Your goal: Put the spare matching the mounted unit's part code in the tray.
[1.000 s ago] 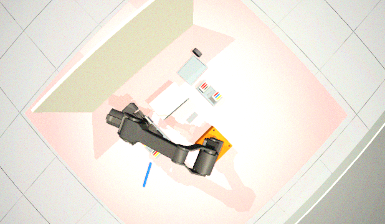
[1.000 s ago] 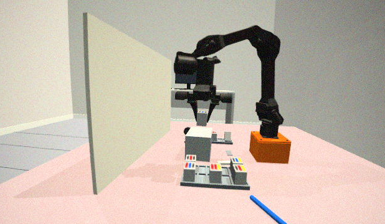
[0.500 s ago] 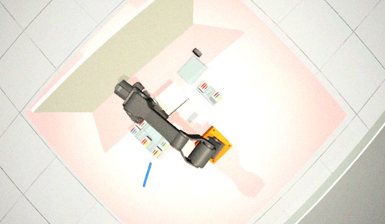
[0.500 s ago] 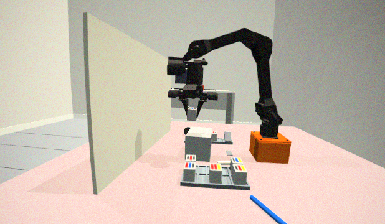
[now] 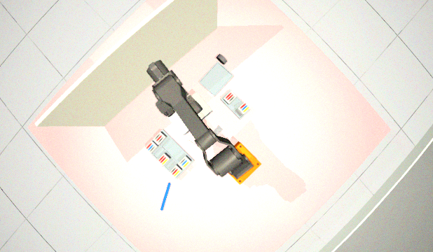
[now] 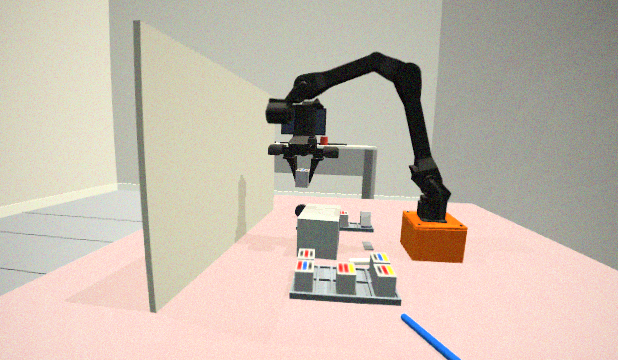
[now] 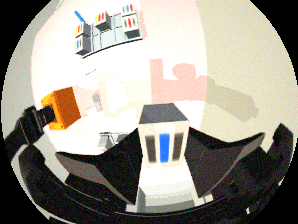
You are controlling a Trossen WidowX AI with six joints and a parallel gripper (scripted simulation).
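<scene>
Right now the blue-grey tray is 170 mm to the right of my gripper tip and 170 mm below it. Round my gripper tip: grey mounted unit: 60 mm behind, 30 mm to the left, 120 mm below; white spare block: 20 mm above; beige panel: 180 mm ahead, 30 mm to the left, 50 mm above.
</scene>
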